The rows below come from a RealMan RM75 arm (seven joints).
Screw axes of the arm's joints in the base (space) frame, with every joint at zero. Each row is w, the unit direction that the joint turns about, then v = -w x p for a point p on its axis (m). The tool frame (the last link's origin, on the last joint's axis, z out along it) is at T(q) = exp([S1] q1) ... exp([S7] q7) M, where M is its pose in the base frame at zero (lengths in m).
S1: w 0 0 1 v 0 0 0
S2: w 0 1 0 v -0.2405 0 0
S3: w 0 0 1 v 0 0 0
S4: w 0 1 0 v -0.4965 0 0
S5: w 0 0 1 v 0 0 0
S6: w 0 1 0 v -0.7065 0 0
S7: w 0 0 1 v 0 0 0
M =
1 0 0 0
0 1 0 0
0 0 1 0.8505
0 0 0 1
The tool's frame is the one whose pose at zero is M.
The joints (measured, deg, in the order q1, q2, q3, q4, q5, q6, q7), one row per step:
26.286, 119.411, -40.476, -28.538, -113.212, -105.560, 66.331
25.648, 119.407, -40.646, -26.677, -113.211, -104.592, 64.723
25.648, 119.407, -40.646, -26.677, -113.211, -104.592, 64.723
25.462, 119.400, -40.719, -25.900, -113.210, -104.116, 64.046
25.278, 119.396, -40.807, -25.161, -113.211, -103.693, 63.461
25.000, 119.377, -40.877, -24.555, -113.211, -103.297, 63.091
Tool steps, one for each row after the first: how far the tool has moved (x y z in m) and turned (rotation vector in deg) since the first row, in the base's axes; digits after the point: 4 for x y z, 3 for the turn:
0.0047, -0.0053, -0.0054, 0.225, 0.112, -0.864
0.0047, -0.0053, -0.0054, 0.225, 0.112, -0.864
0.0064, -0.0071, -0.0078, 0.356, 0.094, -1.176
0.0080, -0.0089, -0.0100, 0.408, 0.092, -1.501
0.0100, -0.0109, -0.0117, 0.415, 0.052, -2.006

